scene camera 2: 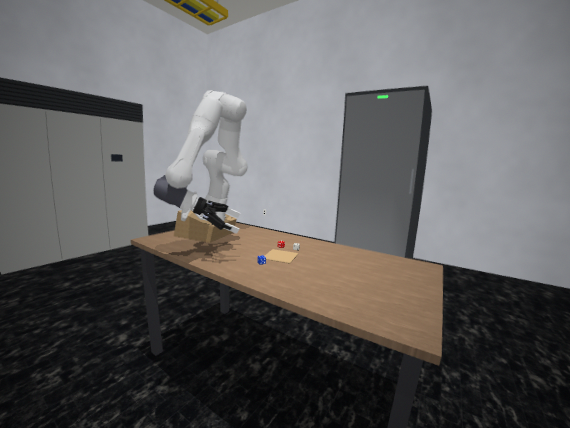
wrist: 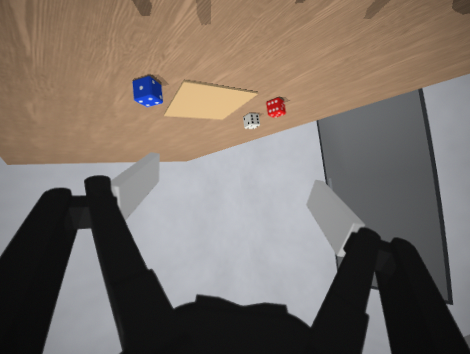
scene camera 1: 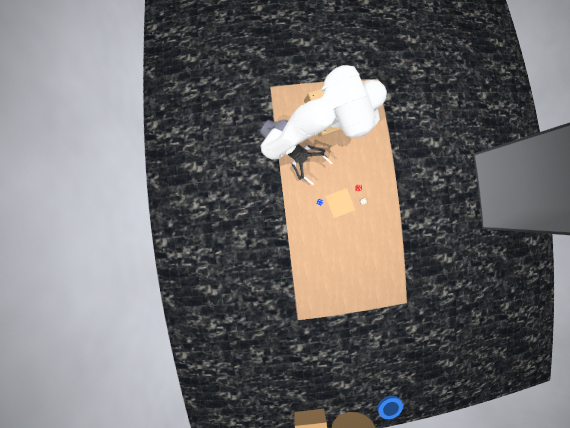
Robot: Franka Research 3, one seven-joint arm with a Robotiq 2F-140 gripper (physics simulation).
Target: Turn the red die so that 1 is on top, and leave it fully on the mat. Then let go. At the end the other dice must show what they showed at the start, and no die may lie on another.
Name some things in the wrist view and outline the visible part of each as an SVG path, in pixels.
My gripper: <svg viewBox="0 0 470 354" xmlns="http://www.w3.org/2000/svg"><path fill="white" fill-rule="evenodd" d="M0 256L0 354L43 354L78 229L91 229L122 348L120 354L362 354L369 323L369 315L366 313L374 271L391 354L470 354L470 349L417 249L409 241L394 237L391 242L381 240L380 235L364 227L365 224L321 180L315 180L306 206L335 254L344 258L311 327L298 317L288 313L287 305L264 302L243 306L220 297L196 294L195 302L185 303L173 309L153 269L148 270L126 224L128 217L159 182L159 153L150 152L112 180L108 176L103 175L86 178L84 180L86 195L72 196L72 192L68 188L52 188L45 191Z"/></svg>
A tan mat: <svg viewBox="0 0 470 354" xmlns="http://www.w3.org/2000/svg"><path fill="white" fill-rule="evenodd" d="M164 116L223 120L256 96L258 92L183 80L167 107Z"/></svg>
A blue die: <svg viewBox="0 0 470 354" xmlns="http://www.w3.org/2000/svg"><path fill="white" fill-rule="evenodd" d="M132 82L133 95L136 102L146 107L163 103L162 86L152 77L147 76Z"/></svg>
